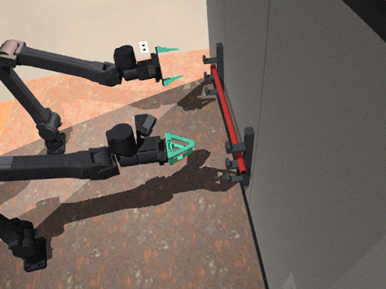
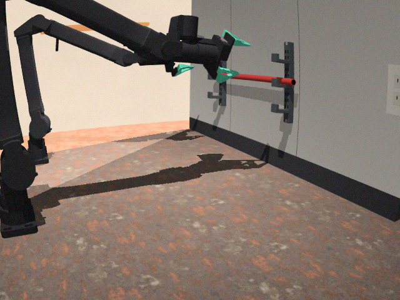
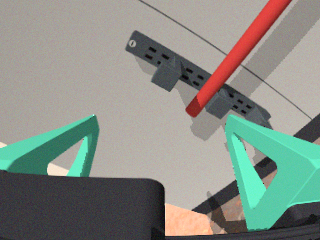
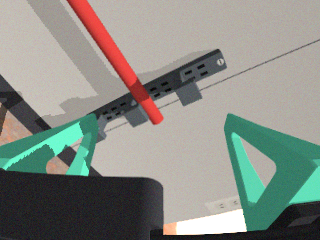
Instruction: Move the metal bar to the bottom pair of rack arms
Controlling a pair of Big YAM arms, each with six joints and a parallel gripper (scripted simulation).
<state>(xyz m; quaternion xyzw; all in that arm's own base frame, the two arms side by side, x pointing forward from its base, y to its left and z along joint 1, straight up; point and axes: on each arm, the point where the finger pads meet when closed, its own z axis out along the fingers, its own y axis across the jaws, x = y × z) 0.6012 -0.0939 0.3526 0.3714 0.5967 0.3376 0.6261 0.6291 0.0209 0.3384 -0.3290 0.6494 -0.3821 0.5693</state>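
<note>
My left gripper is now 200 mm to the left of the red metal bar, 140 mm short of it and 70 mm above it. From my left hand the other things lie so: grey wall (320 mm ahead, 240 mm to the right, 100 mm above); then dark baseboard (320 mm below, 240 mm to the right, 170 mm ahead).
My right hand is 180 mm to the right of the red metal bar, 130 mm short of it and 60 mm above it. Also, from my right hand: grey wall: 310 mm ahead, 140 mm to the left, 110 mm above; then dark baseboard: 310 mm below, 160 mm ahead, 140 mm to the left.
</note>
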